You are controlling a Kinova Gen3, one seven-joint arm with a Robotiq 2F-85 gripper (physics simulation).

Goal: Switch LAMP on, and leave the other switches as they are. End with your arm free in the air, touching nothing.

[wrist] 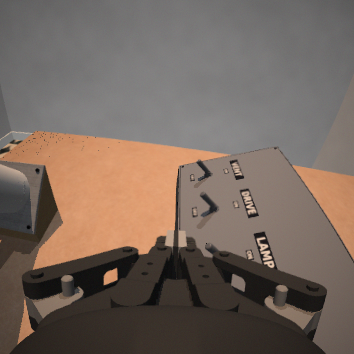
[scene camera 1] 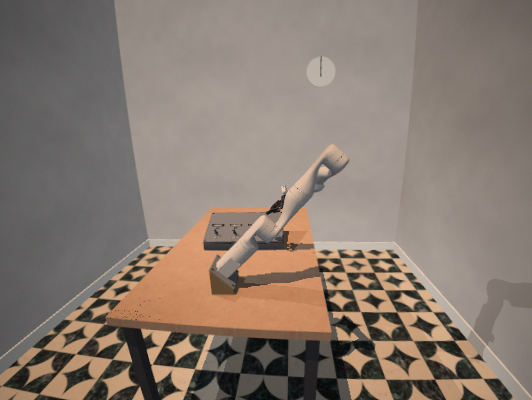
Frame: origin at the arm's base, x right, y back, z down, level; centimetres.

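Where they show: gripper, fingertip midpoint: (wrist: 175,241) (scene camera 1: 266,213); arm's base, origin of the base link: (wrist: 11,190) (scene camera 1: 224,268).
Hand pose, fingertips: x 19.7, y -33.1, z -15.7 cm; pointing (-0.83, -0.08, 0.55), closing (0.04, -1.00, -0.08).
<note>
Each offset is from my fingertips to the centre of the thing. Level surfaces: height alone.
The grey switch panel {dy -16.5, dx -14.5, dz +18.7 cm} (scene camera 1: 210,220) (wrist: 300,220) lies on the table. In the wrist view the LAMP label {dy -16.2, dx -8.5, dz +13.3 cm} (wrist: 265,250) is at the lower right, and the tip of the LAMP lever {dy -7.9, dx -8.7, dz +13.8 cm} (wrist: 211,247) shows beside the fingers, its base hidden by the gripper. The DRIVE lever {dy -8.2, dx -20.7, dz +13.8 cm} (wrist: 209,201) and the VENT lever {dy -8.5, dx -32.7, dz +13.8 cm} (wrist: 203,168) both lean to their OFF side. My gripper (scene camera 1: 268,213) (wrist: 175,241) is shut and empty, above the panel near the LAMP lever. Whether it touches the lever cannot be told. In the scene view my arm hides the LAMP lever.
The wooden table {dz +24.6 cm} (scene camera 1: 175,280) (wrist: 115,185) carries the panel and my arm's wedge-shaped base (scene camera 1: 223,286) (wrist: 47,215). A round clock (scene camera 1: 327,72) hangs on the back wall. My forearm crosses in front of the panel's right part in the scene view.
</note>
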